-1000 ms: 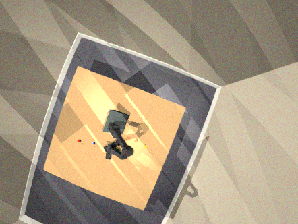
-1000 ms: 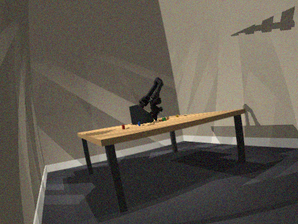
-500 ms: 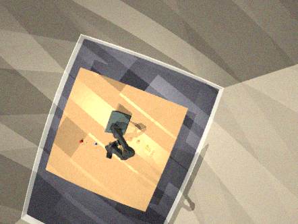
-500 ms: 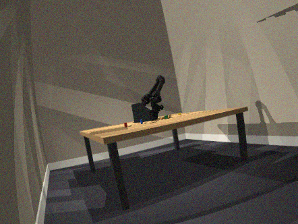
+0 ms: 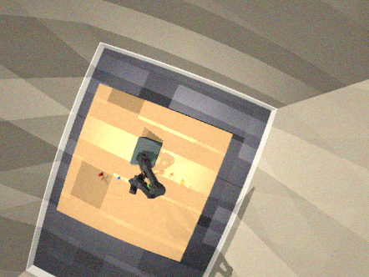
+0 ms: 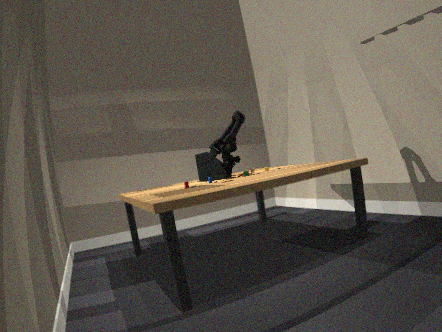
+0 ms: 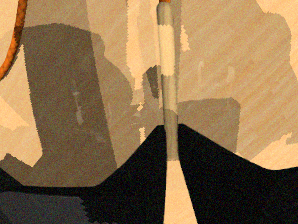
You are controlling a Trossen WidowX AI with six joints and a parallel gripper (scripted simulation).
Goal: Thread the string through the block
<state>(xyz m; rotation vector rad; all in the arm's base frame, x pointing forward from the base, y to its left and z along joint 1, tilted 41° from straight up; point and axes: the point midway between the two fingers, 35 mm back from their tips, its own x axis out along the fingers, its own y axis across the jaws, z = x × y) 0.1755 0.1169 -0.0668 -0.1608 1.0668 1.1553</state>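
Now: the green block 6 cm ahead of my gripper tip, 9 cm to the left of it and 1 cm above it. From my gripper tip the other things lie so: round button: 10 cm behind, 14 cm to the left; then blue object: 10 cm ahead, 19 cm to the right, 1 cm above; then thin wooden stick: 2 cm ahead, 3 cm to the left, 1 cm above.
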